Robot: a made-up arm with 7 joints.
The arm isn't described. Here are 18 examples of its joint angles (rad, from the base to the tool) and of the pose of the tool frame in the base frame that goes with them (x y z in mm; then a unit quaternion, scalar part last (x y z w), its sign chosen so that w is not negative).
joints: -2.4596 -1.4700 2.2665 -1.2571 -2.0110 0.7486 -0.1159
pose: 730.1 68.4 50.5 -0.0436 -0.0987 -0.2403 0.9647
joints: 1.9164 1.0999 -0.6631 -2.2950 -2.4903 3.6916 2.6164
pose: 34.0 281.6 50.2 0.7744 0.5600 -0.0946 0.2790
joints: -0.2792 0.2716 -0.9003 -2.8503 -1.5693 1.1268 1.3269
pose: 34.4 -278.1 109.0 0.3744 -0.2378 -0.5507 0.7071
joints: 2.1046 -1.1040 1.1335 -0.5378 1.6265 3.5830 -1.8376
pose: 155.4 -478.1 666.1 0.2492 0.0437 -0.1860 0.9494
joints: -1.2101 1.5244 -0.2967 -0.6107 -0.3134 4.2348 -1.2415
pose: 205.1 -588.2 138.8 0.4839 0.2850 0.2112 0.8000
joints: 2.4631 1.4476 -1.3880 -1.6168 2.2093 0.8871 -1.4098
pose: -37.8 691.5 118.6 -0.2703 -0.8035 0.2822 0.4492
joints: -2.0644 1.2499 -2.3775 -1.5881 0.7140 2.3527 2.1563
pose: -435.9 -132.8 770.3 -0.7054 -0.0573 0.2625 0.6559
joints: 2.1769 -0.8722 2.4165 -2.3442 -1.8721 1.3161 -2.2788
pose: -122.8 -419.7 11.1 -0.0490 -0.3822 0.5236 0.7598
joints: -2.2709 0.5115 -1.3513 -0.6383 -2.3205 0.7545 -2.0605
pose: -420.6 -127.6 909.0 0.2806 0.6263 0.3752 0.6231
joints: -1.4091 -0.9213 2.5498 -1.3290 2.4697 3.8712 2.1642
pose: 158.0 512.3 271.8 0.1220 0.8790 0.1493 0.4361
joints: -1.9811 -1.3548 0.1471 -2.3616 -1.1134 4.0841 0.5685
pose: 171.6 108.3 587.4 0.4755 0.1460 0.4389 0.7483
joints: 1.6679 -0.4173 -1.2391 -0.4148 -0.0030 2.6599 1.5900
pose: 99.3 -292.0 960.0 -0.2070 0.3471 -0.4143 0.8155
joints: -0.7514 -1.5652 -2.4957 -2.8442 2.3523 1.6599 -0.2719
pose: -46.9 -182.4 -10.9 0.7390 -0.1380 -0.4194 0.5089
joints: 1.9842 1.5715 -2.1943 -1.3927 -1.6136 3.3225 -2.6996
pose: 167.6 590.3 351.3 -0.5321 -0.0831 -0.7611 0.3615
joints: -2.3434 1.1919 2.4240 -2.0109 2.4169 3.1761 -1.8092
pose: 171.7 -278.8 509.8 -0.4165 0.3225 -0.6413 0.5579
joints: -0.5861 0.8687 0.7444 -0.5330 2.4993 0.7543 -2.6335
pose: 644.7 -237.9 667.8 0.4715 -0.2184 -0.8440 0.1324
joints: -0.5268 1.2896 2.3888 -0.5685 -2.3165 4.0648 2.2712
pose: 478.4 -170.5 554.1 -0.0539 -0.0292 -0.4816 0.8742
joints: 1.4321 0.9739 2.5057 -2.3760 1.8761 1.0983 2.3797
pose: -255.8 -134.2 602.7 0.0394 0.4316 0.1852 0.8820
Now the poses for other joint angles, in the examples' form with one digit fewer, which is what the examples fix.
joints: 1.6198 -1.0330 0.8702 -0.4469 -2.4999 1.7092 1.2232
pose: -152 -625 753 -0.223 0.563 -0.536 0.587
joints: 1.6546 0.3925 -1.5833 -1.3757 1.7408 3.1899 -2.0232
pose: 402 94 702 0.588 0.239 0.741 0.218
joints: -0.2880 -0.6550 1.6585 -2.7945 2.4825 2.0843 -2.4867
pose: 133 237 167 -0.522 -0.708 -0.343 0.329
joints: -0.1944 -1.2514 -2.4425 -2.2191 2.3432 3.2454 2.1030
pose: -251 -107 -42 0.801 -0.506 0.292 0.128
